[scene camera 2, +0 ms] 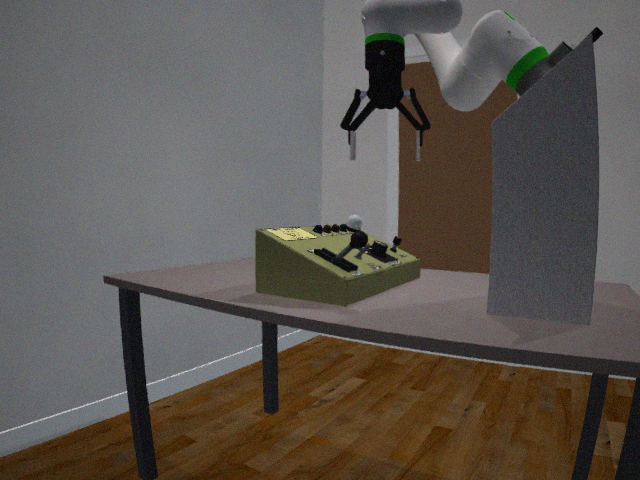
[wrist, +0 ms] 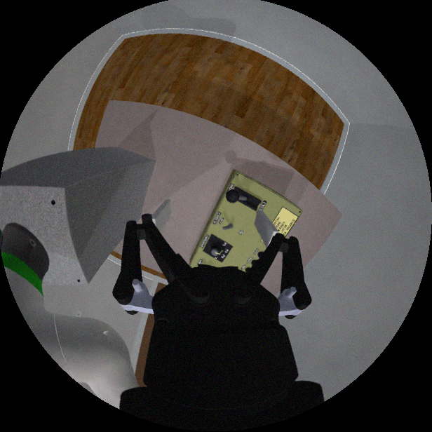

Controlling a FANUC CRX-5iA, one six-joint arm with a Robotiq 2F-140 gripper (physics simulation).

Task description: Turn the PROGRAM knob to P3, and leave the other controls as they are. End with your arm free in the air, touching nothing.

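Seen in the pictures: gripper, fingertip midpoint: (scene camera 2: 385,160); arm's base, origin of the base link: (scene camera 2: 550,92).
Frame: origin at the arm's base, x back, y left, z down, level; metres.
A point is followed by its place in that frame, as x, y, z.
Note:
A sloped olive-green control box (scene camera 2: 305,281) @(-0.467, 0.335, 0.457) (wrist: 270,192) stands on the table. Its black PROGRAM knob (scene camera 2: 379,248) @(-0.476, 0.041, 0.397) (wrist: 215,248) sits on a black square plate; I cannot read which mark it points to. My gripper (scene camera 2: 385,158) @(-0.320, 0.236, 0.178) (wrist: 213,211) is open and empty, pointing down in the air well above the box, touching nothing. A lever with a black ball (scene camera 2: 358,238) @(-0.373, 0.261, 0.355) (wrist: 232,195) stands at its slot, and a small grey toggle (scene camera 2: 361,252) @(-0.459, 0.143, 0.401) (wrist: 228,225) is between the lever and the knob. My gripper's body hides part of the box in the wrist view.
A small black-tipped control (scene camera 2: 396,242) @(-0.504, -0.086, 0.388) stands beyond the knob. A white dome (scene camera 2: 354,222) @(-0.648, -0.054, 0.331) and a row of small coloured lamps (scene camera 2: 326,228) @(-0.630, 0.096, 0.346) line the box's upper part, near a yellow label (scene camera 2: 291,234) @(-0.594, 0.266, 0.357) (wrist: 286,220). A tall grey pedestal (scene camera 2: 542,206) @(0.013, 0.147, 0.273) (wrist: 110,200) stands on the table (scene camera 2: 423,320) @(-0.173, 0.296, 0.503) (wrist: 180,135).

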